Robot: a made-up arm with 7 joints.
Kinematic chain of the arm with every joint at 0, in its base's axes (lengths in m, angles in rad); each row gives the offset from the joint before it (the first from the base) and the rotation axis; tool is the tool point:
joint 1: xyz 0 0 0.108 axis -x
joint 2: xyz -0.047 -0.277 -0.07 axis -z
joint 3: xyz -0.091 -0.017 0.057 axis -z
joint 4: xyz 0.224 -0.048 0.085 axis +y
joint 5: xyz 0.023 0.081 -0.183 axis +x
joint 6: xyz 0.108 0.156 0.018 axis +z
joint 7: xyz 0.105 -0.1 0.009 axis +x
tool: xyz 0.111 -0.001 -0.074
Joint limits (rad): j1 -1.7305..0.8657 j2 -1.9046..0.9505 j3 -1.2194..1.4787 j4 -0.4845..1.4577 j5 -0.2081..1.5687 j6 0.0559..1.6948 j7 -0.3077..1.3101
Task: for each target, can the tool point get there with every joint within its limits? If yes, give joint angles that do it. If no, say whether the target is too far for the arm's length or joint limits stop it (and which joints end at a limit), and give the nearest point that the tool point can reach.
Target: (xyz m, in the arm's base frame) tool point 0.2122 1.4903 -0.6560
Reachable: no: too far | nearest point 0.0920 0.4638 -0.4859 | short by 1.047 m
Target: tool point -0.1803 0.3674 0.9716
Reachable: no: joint limits stop it (at a limit: joint 3, joint 4, joint 5, joint 7) | nearest point -0.1264 0.1747 0.5185 | short by 0.495 m
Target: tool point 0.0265 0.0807 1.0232
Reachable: no: joint limits stop it (at a limit: joint 1, joint 3, joint 4, joint 5, joint 7) | nearest point 0.0251 -0.1407 0.8253 | short by 0.297 m
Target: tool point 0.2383 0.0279 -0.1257
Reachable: yes | joints -0.4355 -1.0273 0.6550 1.2112 1.2820 0.9276 0.0354
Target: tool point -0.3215 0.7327 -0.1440
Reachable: no: joint limits stop it (at a limit: joint 1, joint 5, joint 7) | nearest point -0.3215 0.4420 -0.1908 | short by 0.294 m
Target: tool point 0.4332 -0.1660 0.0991
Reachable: yes | joints -0.6581 -0.3084 0.5614 -0.1278 0.6543 1.1796 0.4895
